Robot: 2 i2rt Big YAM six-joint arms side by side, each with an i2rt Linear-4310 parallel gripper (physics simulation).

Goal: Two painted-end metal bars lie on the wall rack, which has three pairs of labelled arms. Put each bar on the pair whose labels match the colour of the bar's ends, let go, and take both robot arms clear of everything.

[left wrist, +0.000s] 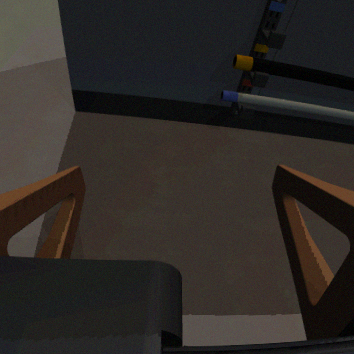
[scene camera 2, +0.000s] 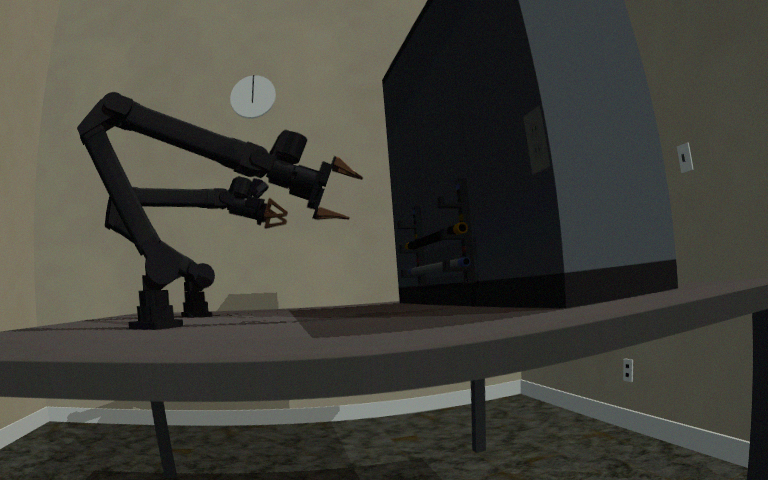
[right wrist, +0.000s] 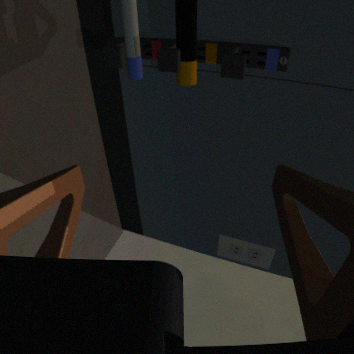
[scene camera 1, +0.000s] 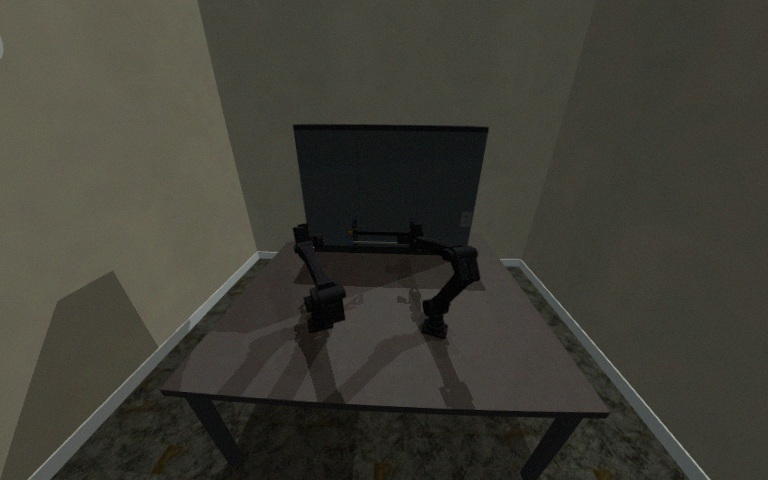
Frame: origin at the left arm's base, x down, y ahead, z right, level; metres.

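Where they show: left gripper, fingertip midpoint: (left wrist: 178, 176) (scene camera 2: 286, 218) (scene camera 1: 315, 239); right gripper, fingertip midpoint: (scene camera 2: 356, 198) (right wrist: 177, 175); left arm's base at its link origin: (scene camera 2: 196, 316) (scene camera 1: 320, 324); right arm's base at its link origin: (scene camera 2: 156, 327) (scene camera 1: 434, 329).
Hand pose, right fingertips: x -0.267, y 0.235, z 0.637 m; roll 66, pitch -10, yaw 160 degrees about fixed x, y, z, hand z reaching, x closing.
Things, the pixels of their centre, and the offset from my right fingertips.
- black bar at the middle of its body: (left wrist: 349, 83) (scene camera 2: 431, 238) (scene camera 1: 382, 233) dz -0.099, dx +0.082, dy +0.299 m
- white bar at the middle of its body: (left wrist: 329, 111) (scene camera 2: 434, 267) (scene camera 1: 382, 243) dz -0.100, dx +0.160, dy +0.302 m
- outlet plate at the middle of its body: (scene camera 2: 536, 140) (right wrist: 244, 251) (scene camera 1: 466, 219) dz +0.456, dx -0.033, dy +0.092 m
The wall rack (scene camera 2: 463, 195) (left wrist: 270, 23) has labels blue, yellow and red from top to bottom. A black bar (scene camera 1: 380, 233) (scene camera 2: 434, 237) (left wrist: 300, 73) (right wrist: 186, 30) with yellow ends rests on the middle pair, labelled yellow. A white bar (scene camera 1: 376, 243) (scene camera 2: 433, 268) (left wrist: 295, 106) (right wrist: 131, 30) with blue ends rests on the bottom pair, labelled red. The top pair, labelled blue, holds no bar. My left gripper (scene camera 2: 284, 217) (left wrist: 178, 176) is open and empty, in front of and apart from the rack. My right gripper (scene camera 2: 355, 198) (right wrist: 177, 175) is open and empty, apart from the bars.
The dark panel (scene camera 1: 390, 175) (scene camera 2: 464, 113) bearing the rack stands at the table's (scene camera 1: 390, 362) (scene camera 2: 351, 379) back. An outlet plate (scene camera 1: 466, 219) (scene camera 2: 536, 139) (right wrist: 245, 251) sits on the panel near its right edge in scene camera 1.
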